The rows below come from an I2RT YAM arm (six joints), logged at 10 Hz.
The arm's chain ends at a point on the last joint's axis. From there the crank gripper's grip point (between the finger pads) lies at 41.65 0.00 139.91 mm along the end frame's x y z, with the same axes.
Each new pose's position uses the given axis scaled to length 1; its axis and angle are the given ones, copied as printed.
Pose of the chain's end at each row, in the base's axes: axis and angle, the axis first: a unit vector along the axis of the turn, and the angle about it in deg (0 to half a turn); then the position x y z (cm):
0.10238 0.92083 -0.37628 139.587 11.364 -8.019 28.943
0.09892 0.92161 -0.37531 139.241 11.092 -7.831 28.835
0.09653 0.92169 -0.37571 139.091 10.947 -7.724 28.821
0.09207 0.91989 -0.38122 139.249 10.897 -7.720 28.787
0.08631 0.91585 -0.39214 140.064 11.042 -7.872 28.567
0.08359 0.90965 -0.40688 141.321 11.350 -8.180 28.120
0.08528 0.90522 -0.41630 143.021 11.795 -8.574 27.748
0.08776 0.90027 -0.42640 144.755 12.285 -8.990 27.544
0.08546 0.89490 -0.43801 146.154 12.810 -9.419 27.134
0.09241 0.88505 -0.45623 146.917 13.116 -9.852 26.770
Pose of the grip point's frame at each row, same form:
0.10238 0.92083 -0.37628 139.587 15.673 -17.811 19.011
0.09892 0.92161 -0.37531 139.241 15.514 -17.593 18.923
0.09653 0.92169 -0.37571 139.091 15.421 -17.489 18.936
0.09207 0.91989 -0.38122 139.249 15.342 -17.601 19.004
0.08631 0.91585 -0.39214 140.064 15.292 -17.991 18.943
0.08359 0.90965 -0.40688 141.321 15.257 -18.627 18.702
0.08528 0.90522 -0.41630 143.021 15.247 -19.241 18.399
0.08776 0.90027 -0.42640 144.755 15.259 -19.883 18.292
0.08546 0.89490 -0.43801 146.154 15.421 -20.557 18.066
0.09241 0.88505 -0.45623 146.917 15.367 -21.352 18.065

